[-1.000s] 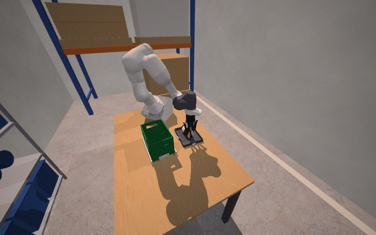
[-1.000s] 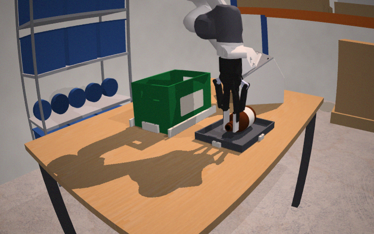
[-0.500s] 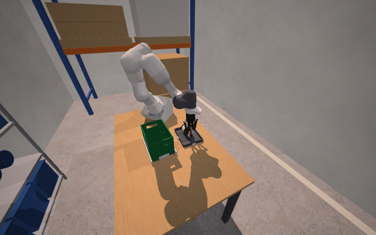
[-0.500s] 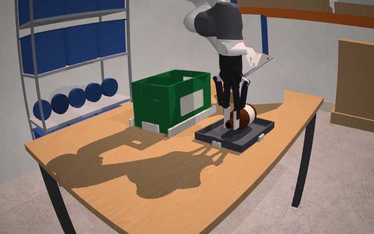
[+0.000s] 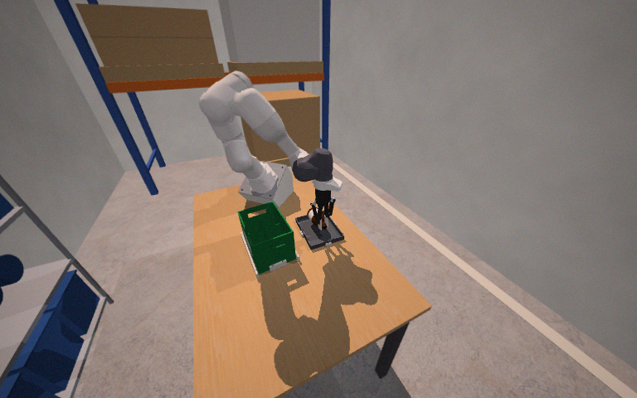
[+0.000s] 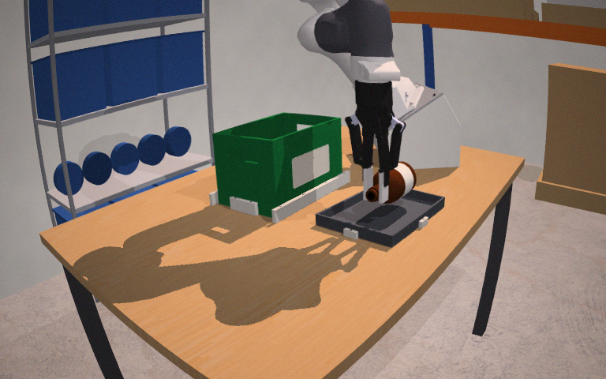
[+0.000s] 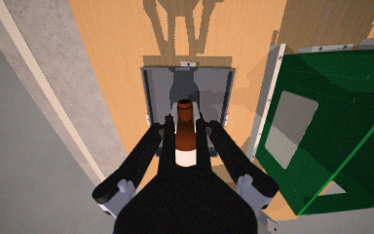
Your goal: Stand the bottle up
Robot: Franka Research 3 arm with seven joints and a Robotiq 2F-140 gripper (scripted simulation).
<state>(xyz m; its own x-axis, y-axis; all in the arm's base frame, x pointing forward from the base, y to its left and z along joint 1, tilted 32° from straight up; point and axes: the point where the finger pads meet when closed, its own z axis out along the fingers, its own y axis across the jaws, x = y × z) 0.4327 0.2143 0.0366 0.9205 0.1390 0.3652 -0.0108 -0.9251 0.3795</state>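
Right now the brown bottle is 6 cm behind my hand and 2 cm below it. Round my hand: dark tray: 5 cm behind, 8 cm below; green crate: 4 cm behind, 29 cm to the right.
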